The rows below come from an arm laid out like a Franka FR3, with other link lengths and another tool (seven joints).
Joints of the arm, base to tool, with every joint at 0 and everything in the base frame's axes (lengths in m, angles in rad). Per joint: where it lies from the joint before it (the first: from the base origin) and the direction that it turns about. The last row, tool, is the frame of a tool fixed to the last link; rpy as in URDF.
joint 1: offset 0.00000 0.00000 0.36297 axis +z
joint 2: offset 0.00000 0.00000 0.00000 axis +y
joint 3: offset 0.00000 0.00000 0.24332 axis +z
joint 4: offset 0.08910 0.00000 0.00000 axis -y
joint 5: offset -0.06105 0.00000 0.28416 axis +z
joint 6: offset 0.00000 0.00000 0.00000 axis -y
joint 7: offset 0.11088 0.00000 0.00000 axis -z
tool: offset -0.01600 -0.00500 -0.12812 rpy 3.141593 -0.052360 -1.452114
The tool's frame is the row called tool.
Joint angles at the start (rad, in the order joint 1, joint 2, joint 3, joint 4, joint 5, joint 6, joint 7):
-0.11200, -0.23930, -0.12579, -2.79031, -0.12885, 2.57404, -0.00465
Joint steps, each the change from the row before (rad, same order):
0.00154, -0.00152, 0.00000, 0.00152, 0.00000, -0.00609, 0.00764
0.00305, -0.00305, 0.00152, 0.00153, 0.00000, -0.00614, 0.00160
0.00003, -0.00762, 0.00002, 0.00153, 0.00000, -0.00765, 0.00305
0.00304, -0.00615, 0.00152, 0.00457, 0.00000, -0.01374, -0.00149
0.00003, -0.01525, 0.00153, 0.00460, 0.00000, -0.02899, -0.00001
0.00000, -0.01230, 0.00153, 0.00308, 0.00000, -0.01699, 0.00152
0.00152, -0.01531, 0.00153, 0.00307, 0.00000, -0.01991, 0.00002
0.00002, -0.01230, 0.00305, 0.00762, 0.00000, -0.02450, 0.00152
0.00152, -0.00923, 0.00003, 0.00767, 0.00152, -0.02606, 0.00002
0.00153, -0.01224, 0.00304, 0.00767, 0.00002, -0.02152, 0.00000
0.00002, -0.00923, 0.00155, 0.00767, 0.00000, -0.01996, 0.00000
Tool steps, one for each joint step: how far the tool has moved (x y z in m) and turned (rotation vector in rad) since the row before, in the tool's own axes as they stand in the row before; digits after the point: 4 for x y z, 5 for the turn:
-0.0005, 0.0001, -0.0004, -0.00332, -0.00025, 0.00611
-0.0013, -0.0003, -0.0010, -0.00127, 0.00025, -0.00276
0.0002, -0.0001, -0.0023, 0.00128, 0.00023, 0.00351
-0.0010, -0.0005, -0.0023, -0.00264, 0.00039, -0.00555
0.0001, 0.0011, -0.0038, -0.00910, -0.00036, -0.00099
0.0000, 0.0004, -0.0035, -0.00167, 0.00040, 0.00074
-0.0004, 0.0005, -0.0042, -0.00138, 0.00040, -0.00211
-0.0001, 0.0000, -0.0043, -0.00464, 0.00104, -0.00047
0.0001, 0.0005, -0.0031, -0.00909, -0.00132, 0.00022
-0.0005, -0.0003, -0.0047, -0.00147, 0.00143, -0.00323
0.0003, -0.0001, -0.0037, -0.00314, 0.00081, -0.00053

